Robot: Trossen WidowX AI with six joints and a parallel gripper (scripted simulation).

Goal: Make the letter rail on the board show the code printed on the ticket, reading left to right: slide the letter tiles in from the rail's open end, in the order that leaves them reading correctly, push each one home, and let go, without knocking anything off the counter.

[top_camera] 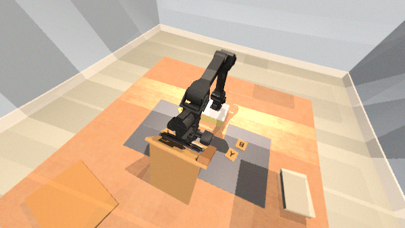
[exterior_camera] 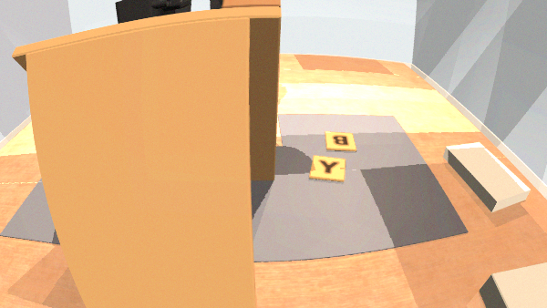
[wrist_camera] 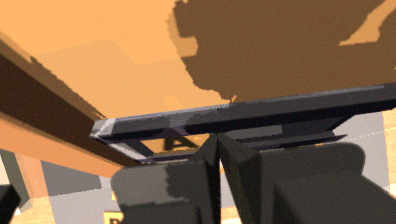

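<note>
Right now my gripper tip is 9 cm above the white ticket, 5 cm past it and 1 cm to the right of it. Round my gripper tip: grey mat 17 cm below, 16 cm behind, 1 cm to the left; flat orange panel 39 cm ahead, 31 cm to the right, 17 cm below; letter tile 3 cm to the left.
</note>
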